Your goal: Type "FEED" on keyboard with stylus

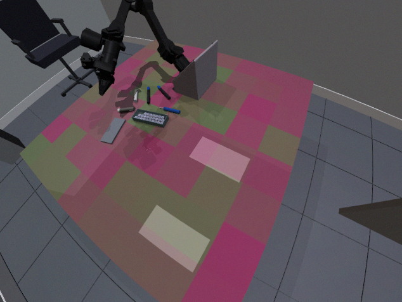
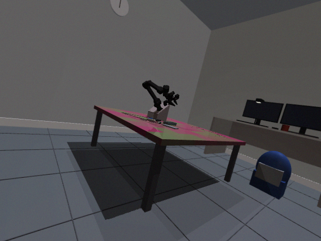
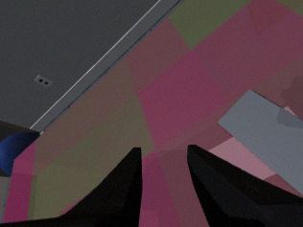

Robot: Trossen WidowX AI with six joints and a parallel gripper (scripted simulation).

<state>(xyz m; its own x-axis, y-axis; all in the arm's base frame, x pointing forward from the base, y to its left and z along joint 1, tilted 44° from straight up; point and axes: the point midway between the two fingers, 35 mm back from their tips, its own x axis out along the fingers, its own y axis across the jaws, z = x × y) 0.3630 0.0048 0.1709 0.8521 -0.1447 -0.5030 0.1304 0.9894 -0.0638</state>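
Now: gripper tip 200 mm past the blue stylus, 100 mm to the right of it and 210 mm above it. Also, from my gripper tip: grey slab (50 mm ahead, 60 mm to the right, 220 mm below).
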